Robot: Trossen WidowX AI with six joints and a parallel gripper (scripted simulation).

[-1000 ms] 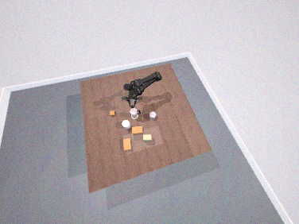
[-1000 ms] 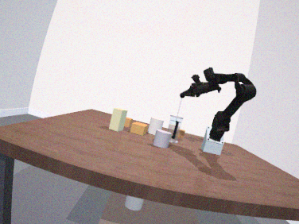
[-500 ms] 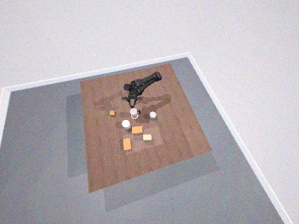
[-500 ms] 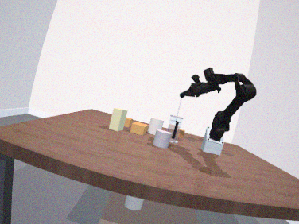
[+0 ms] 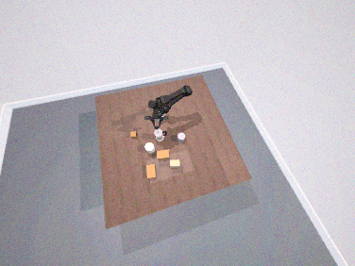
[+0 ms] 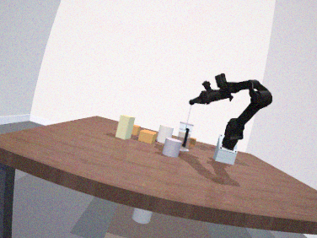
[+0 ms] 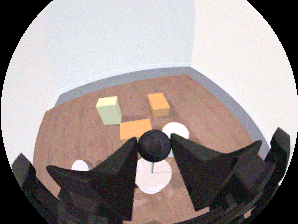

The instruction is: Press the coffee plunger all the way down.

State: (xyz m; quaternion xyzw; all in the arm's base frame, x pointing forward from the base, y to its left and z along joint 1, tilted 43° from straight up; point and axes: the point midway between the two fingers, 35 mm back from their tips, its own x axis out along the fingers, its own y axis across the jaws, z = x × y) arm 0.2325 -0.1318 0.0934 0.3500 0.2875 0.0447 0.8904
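Right now the coffee press is 1 cm behind my gripper tip, 2 cm to the left of it and 13 cm below it. Round my gripper tip: pale yellow block 28 cm ahead, 11 cm to the left, 20 cm below; small orange block 7 cm behind, 25 cm to the right, 23 cm below.
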